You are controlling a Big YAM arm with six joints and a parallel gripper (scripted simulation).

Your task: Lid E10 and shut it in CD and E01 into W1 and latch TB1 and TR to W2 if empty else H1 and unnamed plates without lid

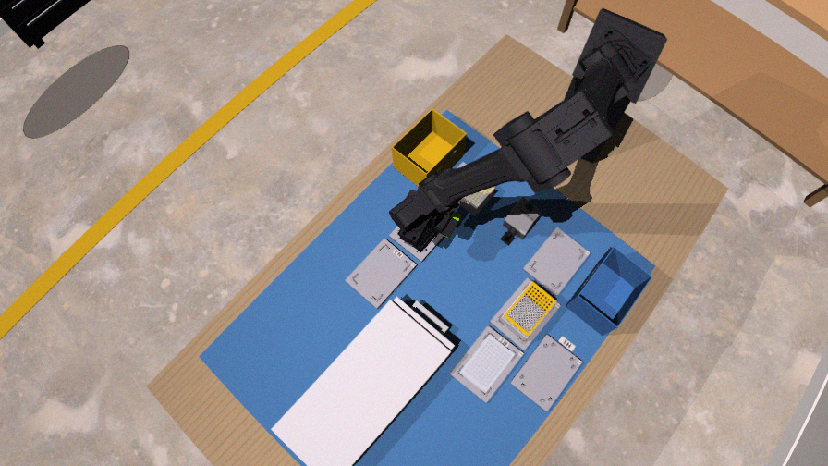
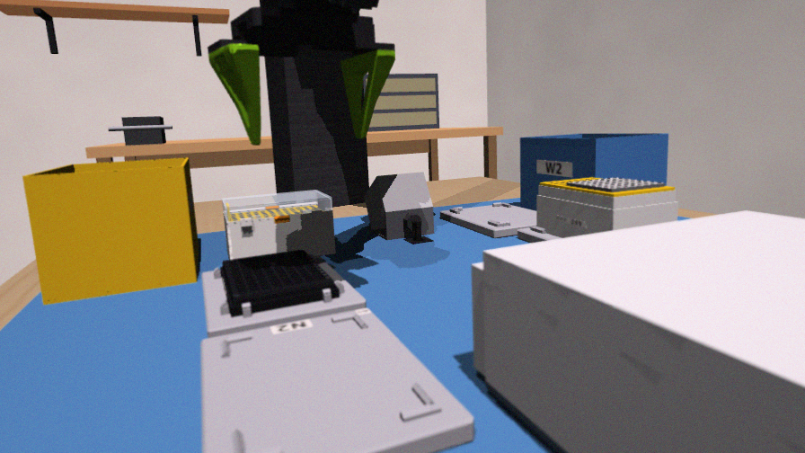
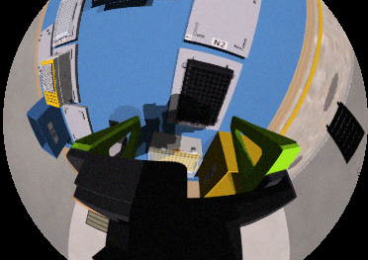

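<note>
Right now the black plate is 10 mm behind my hand, 40 mm to the right of it and 130 mm below it. Also, from my hand: nest N4 (10 mm behind, 40 mm to the right, 140 mm below); then tip box TB1 (180 mm behind, 60 mm to the right, 110 mm below); then nest N2 (160 mm ahead, 140 mm below).
</note>
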